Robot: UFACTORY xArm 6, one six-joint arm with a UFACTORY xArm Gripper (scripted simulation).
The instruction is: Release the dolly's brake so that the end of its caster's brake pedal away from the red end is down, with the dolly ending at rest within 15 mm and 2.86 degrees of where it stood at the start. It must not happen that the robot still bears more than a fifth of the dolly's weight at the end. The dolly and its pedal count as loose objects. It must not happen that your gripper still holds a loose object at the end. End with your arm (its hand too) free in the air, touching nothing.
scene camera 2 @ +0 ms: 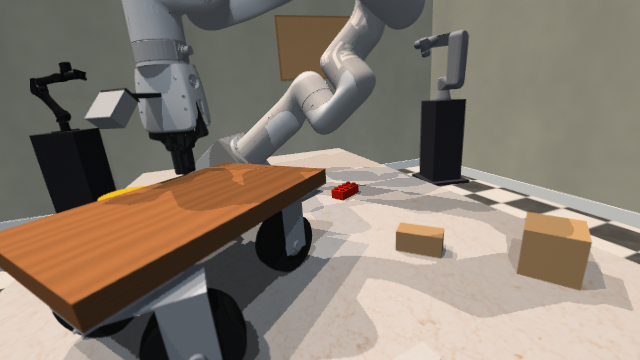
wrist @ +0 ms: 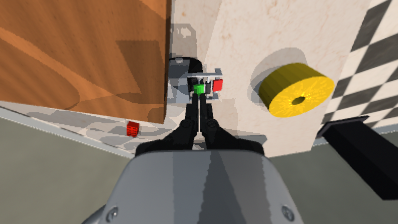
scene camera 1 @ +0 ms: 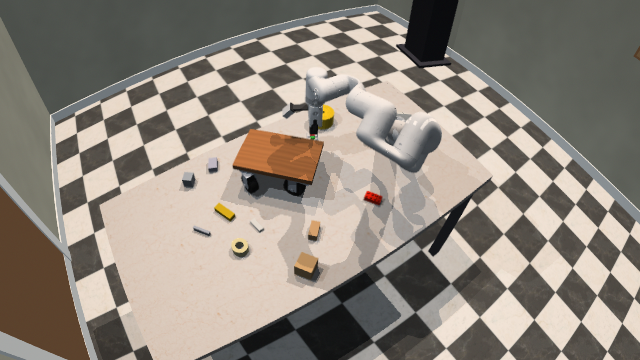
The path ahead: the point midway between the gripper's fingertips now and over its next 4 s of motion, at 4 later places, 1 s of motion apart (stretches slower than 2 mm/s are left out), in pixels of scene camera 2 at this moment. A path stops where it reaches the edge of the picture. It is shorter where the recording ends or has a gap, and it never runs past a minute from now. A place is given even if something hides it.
My gripper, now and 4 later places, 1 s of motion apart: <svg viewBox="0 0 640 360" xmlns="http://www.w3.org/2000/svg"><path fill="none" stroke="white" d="M186 172L188 184L188 189L188 189L180 148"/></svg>
